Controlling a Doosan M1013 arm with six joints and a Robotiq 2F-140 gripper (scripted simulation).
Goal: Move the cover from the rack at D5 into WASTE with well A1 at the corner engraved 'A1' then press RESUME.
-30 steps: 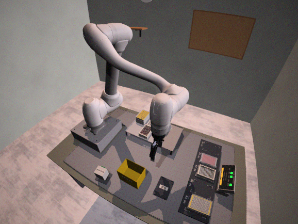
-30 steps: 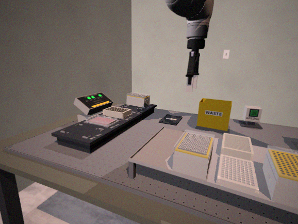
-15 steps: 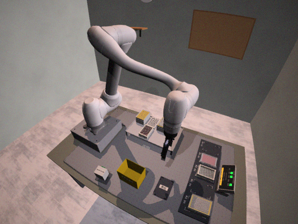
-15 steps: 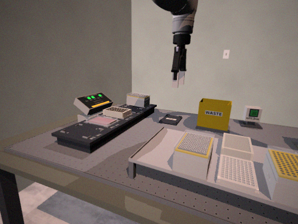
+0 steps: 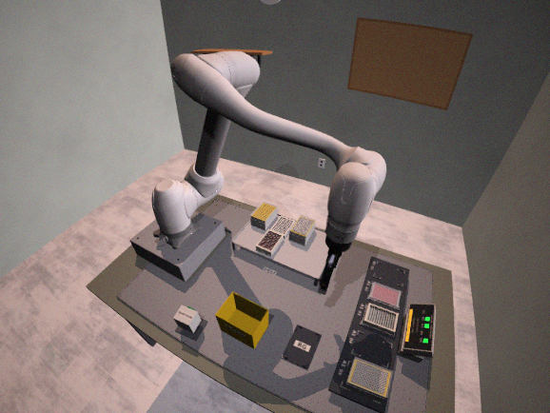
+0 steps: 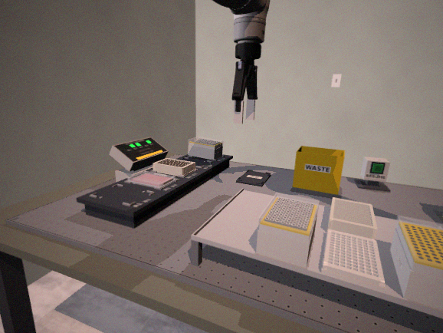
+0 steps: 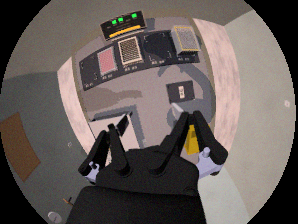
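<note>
The tip rack lies 25 cm ahead of my hand, 20 cm to the right of it and 16 cm below it. Also, from my hand: pink plate 23 cm ahead, 21 cm below, 18 cm to the left; then regrip nest 26 cm below, 16 cm to the right, 1 cm ahead; then reservoir 24 cm ahead, 20 cm below, 5 cm to the left.
</note>
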